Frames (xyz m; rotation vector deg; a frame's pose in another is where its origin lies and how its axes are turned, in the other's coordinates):
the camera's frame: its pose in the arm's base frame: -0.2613 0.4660 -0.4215 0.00 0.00 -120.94
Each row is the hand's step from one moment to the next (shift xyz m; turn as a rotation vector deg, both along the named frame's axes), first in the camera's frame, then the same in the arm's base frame.
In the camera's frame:
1: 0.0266 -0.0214 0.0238 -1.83 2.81 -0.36
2: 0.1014 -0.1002 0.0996 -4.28 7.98 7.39
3: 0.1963 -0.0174 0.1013 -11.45 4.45 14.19
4: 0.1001 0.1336 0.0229 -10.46 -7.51 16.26
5: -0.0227 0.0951 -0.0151 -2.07 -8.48 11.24
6: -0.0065 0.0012 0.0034 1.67 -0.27 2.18
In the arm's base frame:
1: -0.0320 -0.0118 0.0238 3.35 0.12 -0.36
2: -0.1381 -0.0355 0.0996 9.05 -0.43 7.39
3: -0.1158 -0.1594 0.1013 9.70 7.53 14.19
4: 0.0631 -0.1545 0.0229 -1.06 12.83 16.26
5: 0.0932 -0.0294 -0.0151 -6.21 6.14 11.24
6: 0.0044 0.0050 0.0034 -1.09 -1.29 2.18

